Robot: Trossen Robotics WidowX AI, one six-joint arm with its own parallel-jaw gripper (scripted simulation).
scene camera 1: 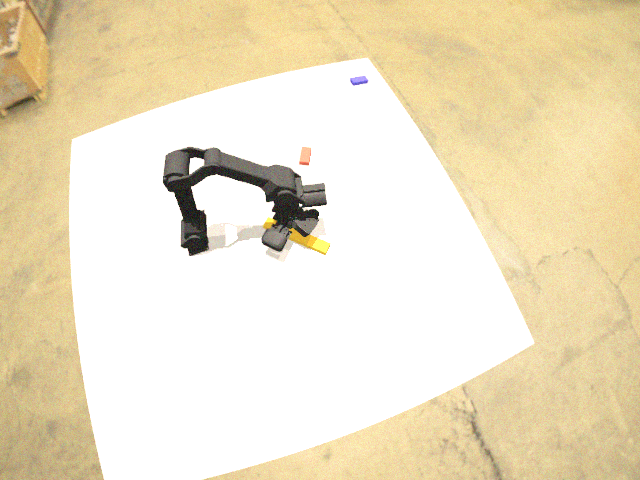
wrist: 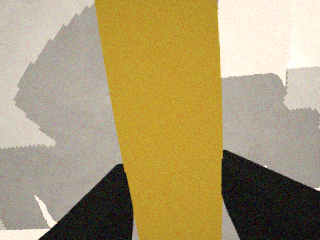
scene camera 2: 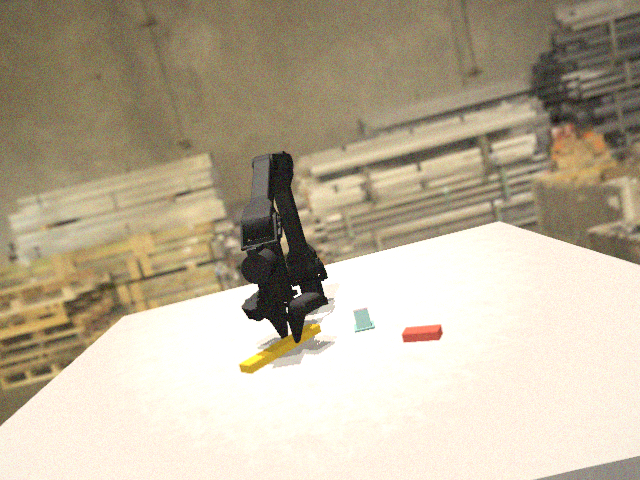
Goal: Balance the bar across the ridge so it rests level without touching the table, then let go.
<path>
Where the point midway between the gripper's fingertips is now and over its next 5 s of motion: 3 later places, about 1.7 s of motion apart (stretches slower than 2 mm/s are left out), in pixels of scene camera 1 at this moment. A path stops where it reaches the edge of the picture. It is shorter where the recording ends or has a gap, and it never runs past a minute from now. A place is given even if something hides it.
My gripper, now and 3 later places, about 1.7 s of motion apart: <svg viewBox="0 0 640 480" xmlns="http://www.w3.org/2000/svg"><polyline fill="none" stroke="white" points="287,232 284,208 262,176 263,183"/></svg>
</path>
